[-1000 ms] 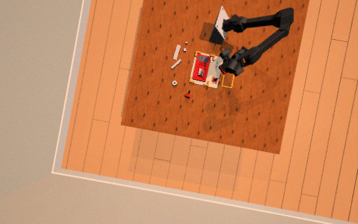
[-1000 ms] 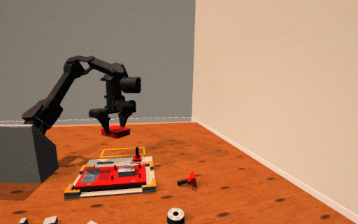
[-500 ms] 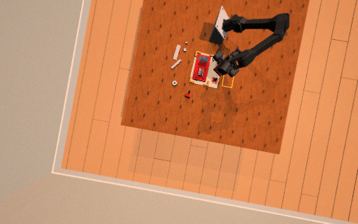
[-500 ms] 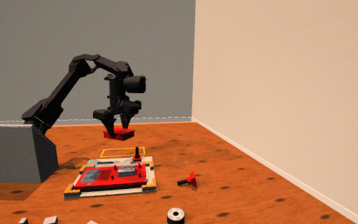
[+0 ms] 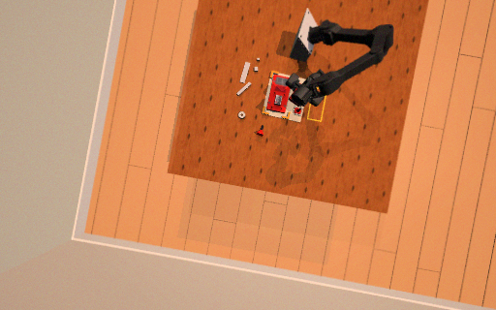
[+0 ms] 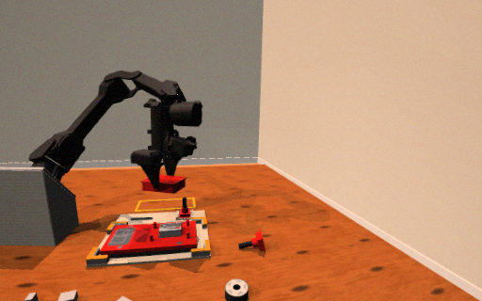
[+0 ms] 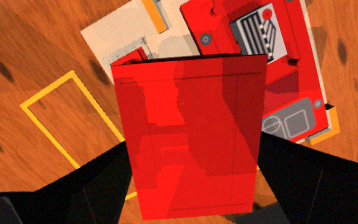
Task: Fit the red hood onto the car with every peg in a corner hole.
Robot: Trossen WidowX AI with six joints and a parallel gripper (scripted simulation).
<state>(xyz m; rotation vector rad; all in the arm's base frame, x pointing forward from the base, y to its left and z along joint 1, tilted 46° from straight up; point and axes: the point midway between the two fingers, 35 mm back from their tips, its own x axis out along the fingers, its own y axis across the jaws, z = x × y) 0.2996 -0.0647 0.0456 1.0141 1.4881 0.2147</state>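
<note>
Right now my gripper tip is 9 cm to the left of the grey engine block, 9 cm above it and 2 cm short of it. Also, from my gripper tip: red hood: 1 cm above.
</note>
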